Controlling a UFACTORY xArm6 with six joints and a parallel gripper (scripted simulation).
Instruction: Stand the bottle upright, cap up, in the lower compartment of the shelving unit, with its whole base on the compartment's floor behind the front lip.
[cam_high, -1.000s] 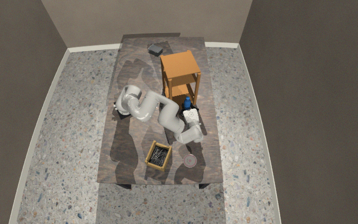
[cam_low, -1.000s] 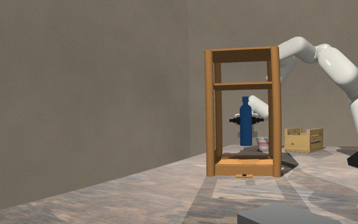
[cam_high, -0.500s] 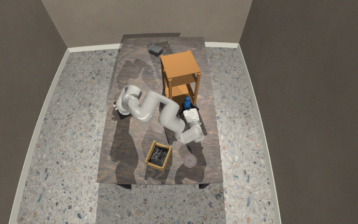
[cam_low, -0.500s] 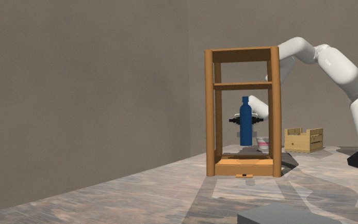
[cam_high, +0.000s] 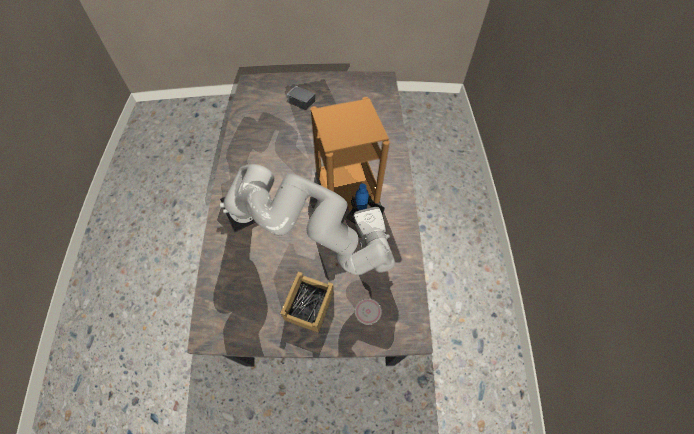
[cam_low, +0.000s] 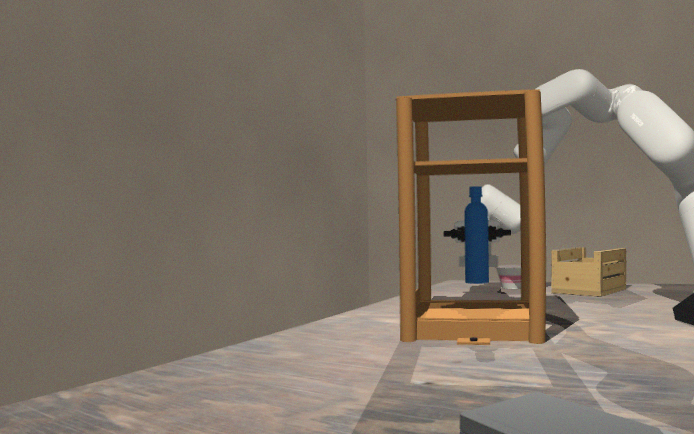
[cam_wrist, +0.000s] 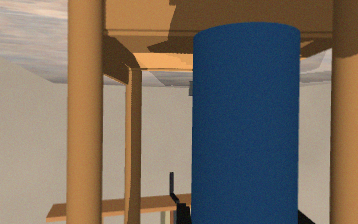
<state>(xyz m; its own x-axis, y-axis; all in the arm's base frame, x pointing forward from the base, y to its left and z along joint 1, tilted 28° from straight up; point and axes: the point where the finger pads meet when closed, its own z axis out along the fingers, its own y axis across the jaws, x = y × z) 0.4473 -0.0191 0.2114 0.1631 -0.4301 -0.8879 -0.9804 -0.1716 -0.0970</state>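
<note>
Now: hand 20 mm past the orange shelving unit, 190 mm to the right of it and 30 mm below it. The rest, counted from my hand: pink-rimmed white bowl: 50 mm behind, 400 mm to the right, 130 mm below; grey block: 170 mm behind, 770 mm to the left, 130 mm below.
</note>
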